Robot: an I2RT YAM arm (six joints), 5 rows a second.
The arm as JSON. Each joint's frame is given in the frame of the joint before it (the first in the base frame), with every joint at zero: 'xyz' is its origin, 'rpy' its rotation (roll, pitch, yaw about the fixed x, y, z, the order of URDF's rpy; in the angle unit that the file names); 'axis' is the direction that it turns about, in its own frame. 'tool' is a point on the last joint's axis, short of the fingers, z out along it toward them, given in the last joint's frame.
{
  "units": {
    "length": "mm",
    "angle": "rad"
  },
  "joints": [
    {
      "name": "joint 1",
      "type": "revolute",
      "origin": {
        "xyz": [
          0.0,
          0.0,
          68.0
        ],
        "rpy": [
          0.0,
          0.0,
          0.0
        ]
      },
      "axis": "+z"
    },
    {
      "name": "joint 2",
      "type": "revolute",
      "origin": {
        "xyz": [
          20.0,
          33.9,
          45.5
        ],
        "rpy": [
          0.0,
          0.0,
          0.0
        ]
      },
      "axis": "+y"
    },
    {
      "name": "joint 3",
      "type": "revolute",
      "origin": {
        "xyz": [
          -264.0,
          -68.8,
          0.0
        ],
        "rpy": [
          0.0,
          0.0,
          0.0
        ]
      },
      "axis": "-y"
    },
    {
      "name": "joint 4",
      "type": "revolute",
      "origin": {
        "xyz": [
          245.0,
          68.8,
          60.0
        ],
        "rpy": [
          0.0,
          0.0,
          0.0
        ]
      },
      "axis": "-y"
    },
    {
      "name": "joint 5",
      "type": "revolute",
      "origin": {
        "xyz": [
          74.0,
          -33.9,
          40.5
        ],
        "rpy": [
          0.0,
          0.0,
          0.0
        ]
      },
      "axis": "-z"
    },
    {
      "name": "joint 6",
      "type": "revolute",
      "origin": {
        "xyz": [
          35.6,
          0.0,
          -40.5
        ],
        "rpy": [
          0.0,
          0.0,
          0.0
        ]
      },
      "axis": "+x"
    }
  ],
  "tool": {
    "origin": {
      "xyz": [
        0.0,
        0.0,
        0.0
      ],
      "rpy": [
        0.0,
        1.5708,
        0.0
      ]
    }
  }
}
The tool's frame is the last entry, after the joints.
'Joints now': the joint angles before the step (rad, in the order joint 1, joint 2, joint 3, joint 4, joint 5, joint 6). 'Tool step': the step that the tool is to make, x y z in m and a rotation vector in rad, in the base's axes. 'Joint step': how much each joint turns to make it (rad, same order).
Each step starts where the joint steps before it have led.
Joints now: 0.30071, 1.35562, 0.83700, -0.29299, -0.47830, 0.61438
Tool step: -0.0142, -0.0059, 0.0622, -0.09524, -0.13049, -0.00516
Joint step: 0.00688, -0.11937, 0.15153, -0.21301, 0.10020, -0.09189
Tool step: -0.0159, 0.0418, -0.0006, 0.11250, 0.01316, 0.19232
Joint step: 0.15662, 0.00222, -0.02260, 0.08132, -0.09920, 0.06346
